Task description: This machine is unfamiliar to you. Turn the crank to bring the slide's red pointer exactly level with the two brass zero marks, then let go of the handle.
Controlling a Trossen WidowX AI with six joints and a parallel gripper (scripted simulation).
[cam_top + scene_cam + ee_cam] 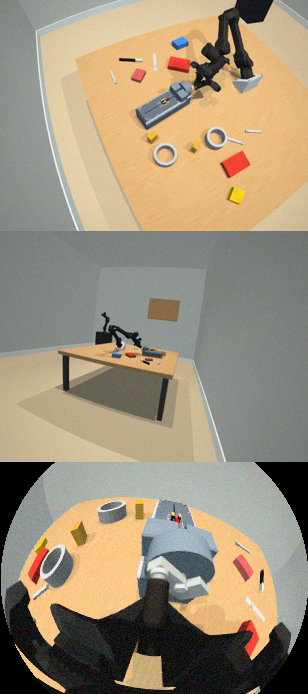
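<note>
The red pointer is 140 mm ahead of my gripper tip and 10 mm to the left of it. The rest, counted from my gripper tip: red block 230 mm to the right, 210 mm ahead, 70 mm below; blue block 390 mm to the right, 120 mm behind, 60 mm below; dark crank handle 30 mm above, 20 mm behind.
</note>
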